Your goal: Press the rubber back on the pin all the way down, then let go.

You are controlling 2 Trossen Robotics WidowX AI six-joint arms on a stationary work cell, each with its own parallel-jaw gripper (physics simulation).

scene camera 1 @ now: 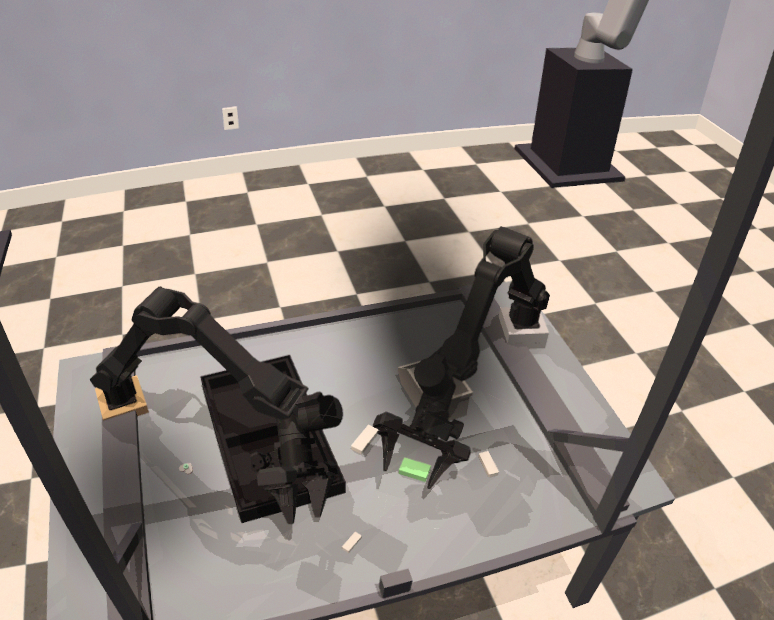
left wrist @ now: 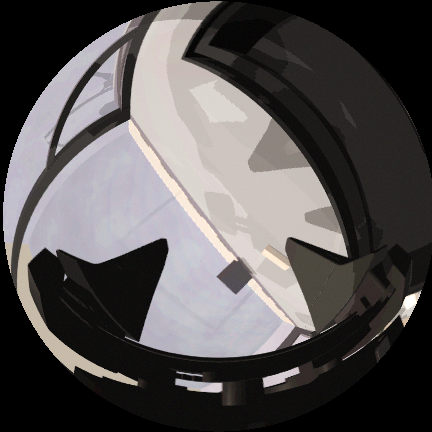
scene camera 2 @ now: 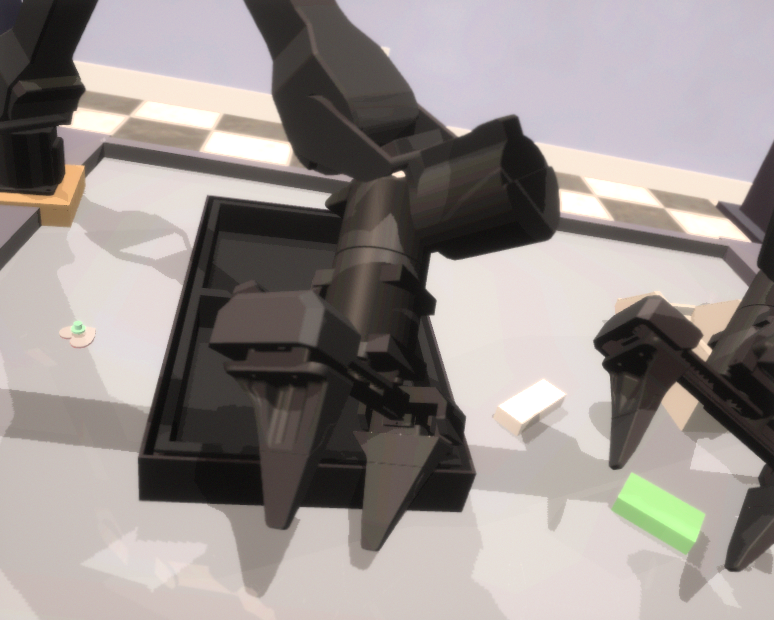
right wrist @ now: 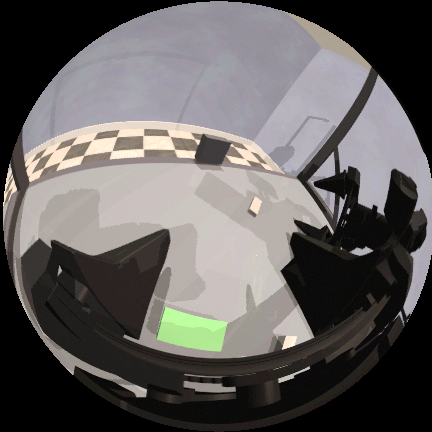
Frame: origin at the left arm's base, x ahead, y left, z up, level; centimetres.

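Seen in the pictures: left gripper, fingertip midpoint: (scene camera 1: 304, 520) (left wrist: 228, 244) (scene camera 2: 328, 540) (right wrist: 305, 201); right gripper, fingertip midpoint: (scene camera 1: 407, 480) (scene camera 2: 673, 519) (right wrist: 233, 237); left arm's base at its link origin: (scene camera 1: 120, 396) (scene camera 2: 25, 180); right arm's base at its link origin: (scene camera 1: 524, 320).
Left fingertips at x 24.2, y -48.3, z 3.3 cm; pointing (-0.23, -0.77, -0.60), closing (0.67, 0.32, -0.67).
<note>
Pixels of each thing's middle, then the offset from my left fingertips to it. "pt": a spot on its surface instead.
- black divided tray at a spot on its surface: (scene camera 2: 193, 481) (scene camera 1: 256, 513) pt dx -6.7, dy +7.7, dz -3.8 cm
- green block at the middle of its body: (scene camera 2: 657, 512) (right wrist: 191, 331) (scene camera 1: 414, 469) dx +25.5, dy +4.2, dz -5.1 cm
- beige box at a spot on its surface: (scene camera 1: 405, 381) pt dx +34.9, dy +25.0, dz -3.1 cm
- dark block at the middle of its body: (scene camera 1: 395, 583) (right wrist: 212, 149) (left wrist: 234, 276) dx +9.2, dy -17.2, dz -2.6 cm
A small green rubber back (scene camera 1: 186, 465) (scene camera 2: 78, 326) sits on the pin, whose flat pinkish base (scene camera 2: 82, 339) lies on the table at the far left of both scene views. How far down the rubber sits is too small to tell. My left gripper (scene camera 1: 303, 518) (scene camera 2: 324, 537) (left wrist: 228, 244) is open and empty, pointing down by the front end of the black tray, well to the right of the pin. My right gripper (scene camera 1: 408, 479) (scene camera 2: 674, 517) (right wrist: 233, 237) is open and empty above the green block, farther from the pin. The pin does not show in the wrist views.
The black divided tray (scene camera 1: 258, 510) (scene camera 2: 193, 481) stands between the pin and my right gripper. A green block (scene camera 1: 414, 468) (scene camera 2: 658, 512) (right wrist: 192, 330), pale blocks (scene camera 1: 364, 439) (scene camera 1: 488, 463) (scene camera 1: 352, 541) and a beige box (scene camera 1: 405, 381) are farther right. A dark block (scene camera 1: 395, 582) is at the front edge.
</note>
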